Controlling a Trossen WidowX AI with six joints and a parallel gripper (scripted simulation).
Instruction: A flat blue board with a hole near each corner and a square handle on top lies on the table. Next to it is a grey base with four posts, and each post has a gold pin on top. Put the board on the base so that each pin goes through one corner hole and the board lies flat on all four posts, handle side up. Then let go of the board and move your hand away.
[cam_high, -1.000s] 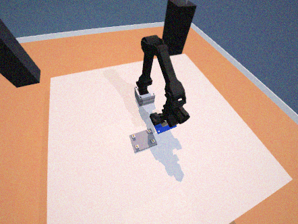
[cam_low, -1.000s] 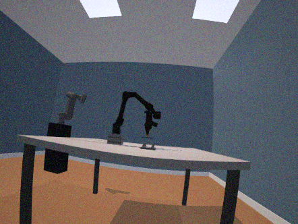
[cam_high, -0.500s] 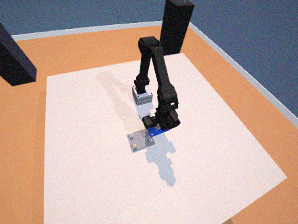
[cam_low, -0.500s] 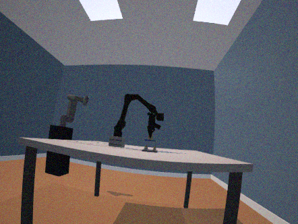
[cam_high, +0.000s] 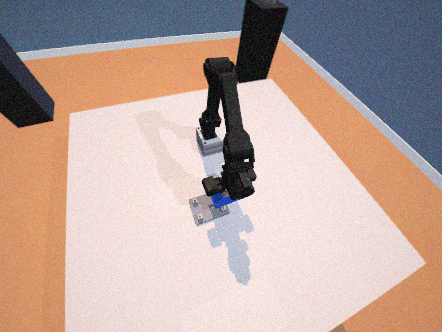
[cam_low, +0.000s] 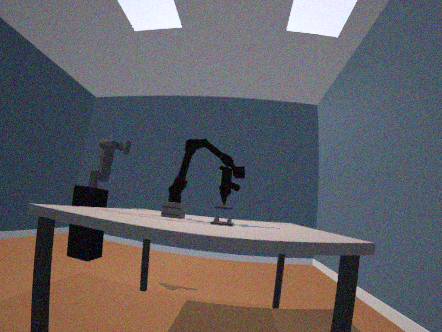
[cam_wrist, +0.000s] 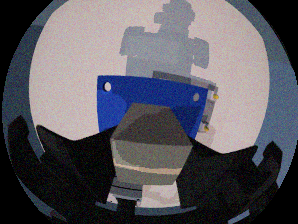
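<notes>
My gripper tip is now 100 mm above the grey base and 70 mm to the left of it. The rest, counted from my gripper tip: blue board (right at my gripper tip).
</notes>
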